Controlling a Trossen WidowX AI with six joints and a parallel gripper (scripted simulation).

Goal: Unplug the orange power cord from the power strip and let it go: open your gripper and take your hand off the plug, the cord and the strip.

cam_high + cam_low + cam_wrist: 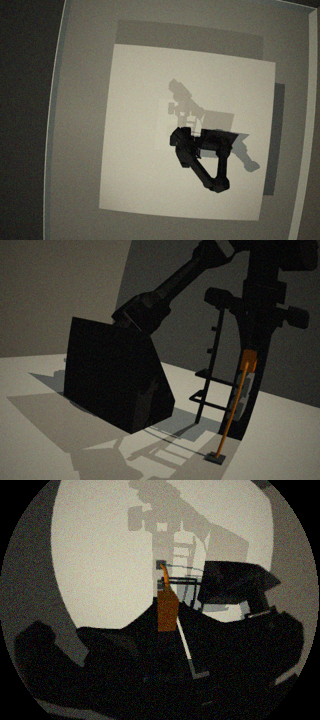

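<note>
The orange plug is 3 cm to the left of my gripper tip and 1 cm behind it.
</note>
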